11 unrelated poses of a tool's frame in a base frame.
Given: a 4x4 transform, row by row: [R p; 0 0 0 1], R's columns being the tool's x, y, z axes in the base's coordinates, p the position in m. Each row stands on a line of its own.
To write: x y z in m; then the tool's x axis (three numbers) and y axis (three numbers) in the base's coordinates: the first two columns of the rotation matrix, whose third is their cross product. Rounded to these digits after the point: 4 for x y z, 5 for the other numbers.
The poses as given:
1:
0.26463, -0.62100, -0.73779, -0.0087
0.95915, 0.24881, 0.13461, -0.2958
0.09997, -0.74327, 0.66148, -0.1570
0, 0, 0, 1
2:
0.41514, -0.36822, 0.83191, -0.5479
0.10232, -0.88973, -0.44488, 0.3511
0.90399, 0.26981, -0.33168, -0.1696
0, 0, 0, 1
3:
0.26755, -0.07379, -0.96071, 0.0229
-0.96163, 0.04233, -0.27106, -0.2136
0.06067, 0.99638, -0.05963, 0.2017
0, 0, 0, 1
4:
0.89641, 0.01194, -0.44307, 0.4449
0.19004, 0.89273, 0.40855, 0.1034
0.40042, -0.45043, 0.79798, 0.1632
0, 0, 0, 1
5:
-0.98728, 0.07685, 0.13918, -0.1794
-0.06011, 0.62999, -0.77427, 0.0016
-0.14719, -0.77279, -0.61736, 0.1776
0, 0, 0, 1
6:
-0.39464, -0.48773, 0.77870, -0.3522
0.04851, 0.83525, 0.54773, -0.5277
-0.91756, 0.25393, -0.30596, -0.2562
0, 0, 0, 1
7:
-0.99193, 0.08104, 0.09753, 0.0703
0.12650, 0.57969, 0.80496, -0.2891
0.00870, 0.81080, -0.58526, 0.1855
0, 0, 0, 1
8:
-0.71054, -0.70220, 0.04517, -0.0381
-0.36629, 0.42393, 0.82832, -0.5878
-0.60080, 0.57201, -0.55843, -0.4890
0, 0, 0, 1
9:
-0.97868, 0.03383, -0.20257, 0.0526
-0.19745, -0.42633, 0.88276, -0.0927
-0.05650, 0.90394, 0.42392, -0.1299
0, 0, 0, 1
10:
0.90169, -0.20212, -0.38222, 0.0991
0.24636, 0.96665, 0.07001, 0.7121
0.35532, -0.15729, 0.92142, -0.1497
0, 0, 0, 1
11:
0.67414, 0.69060, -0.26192, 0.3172
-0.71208, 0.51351, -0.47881, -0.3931
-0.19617, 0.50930, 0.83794, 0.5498
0, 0, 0, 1
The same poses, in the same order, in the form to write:
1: -0.0087, -0.2958, -0.1570, 0.26463, 0.95915, 0.09997, -0.62100, 0.24881, -0.74327
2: -0.5479, 0.3511, -0.1696, 0.41514, 0.10232, 0.90399, -0.36822, -0.88973, 0.26981
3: 0.0229, -0.2136, 0.2017, 0.26755, -0.96163, 0.06067, -0.07379, 0.04233, 0.99638
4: 0.4449, 0.1034, 0.1632, 0.89641, 0.19004, 0.40042, 0.01194, 0.89273, -0.45043
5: -0.1794, 0.0016, 0.1776, -0.98728, -0.06011, -0.14719, 0.07685, 0.62999, -0.77279
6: -0.3522, -0.5277, -0.2562, -0.39464, 0.04851, -0.91756, -0.48773, 0.83525, 0.25393
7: 0.0703, -0.2891, 0.1855, -0.99193, 0.12650, 0.00870, 0.08104, 0.57969, 0.81080
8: -0.0381, -0.5878, -0.4890, -0.71054, -0.36629, -0.60080, -0.70220, 0.42393, 0.57201
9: 0.0526, -0.0927, -0.1299, -0.97868, -0.19745, -0.05650, 0.03383, -0.42633, 0.90394
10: 0.0991, 0.7121, -0.1497, 0.90169, 0.24636, 0.35532, -0.20212, 0.96665, -0.15729
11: 0.3172, -0.3931, 0.5498, 0.67414, -0.71208, -0.19617, 0.69060, 0.51351, 0.50930
